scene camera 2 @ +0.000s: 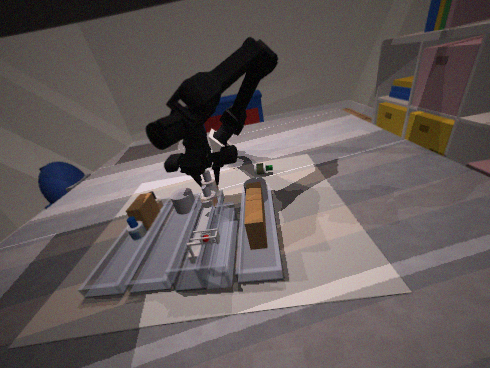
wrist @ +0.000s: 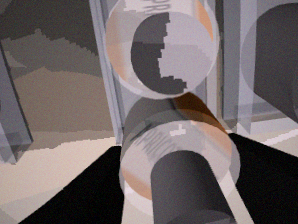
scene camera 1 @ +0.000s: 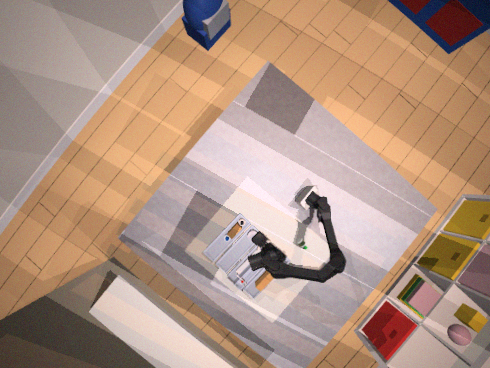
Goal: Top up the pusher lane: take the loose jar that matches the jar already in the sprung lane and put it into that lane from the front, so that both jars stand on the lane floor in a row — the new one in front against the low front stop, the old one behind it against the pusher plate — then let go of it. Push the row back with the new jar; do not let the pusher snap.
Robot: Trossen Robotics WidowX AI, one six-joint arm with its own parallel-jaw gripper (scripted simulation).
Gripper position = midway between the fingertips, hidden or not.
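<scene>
My gripper (scene camera 2: 209, 185), plus a brown box (scene camera 2: 255, 224). Another brown box (scene camera 2: 144, 208). Gripper again (wrist: 173, 149).
</scene>
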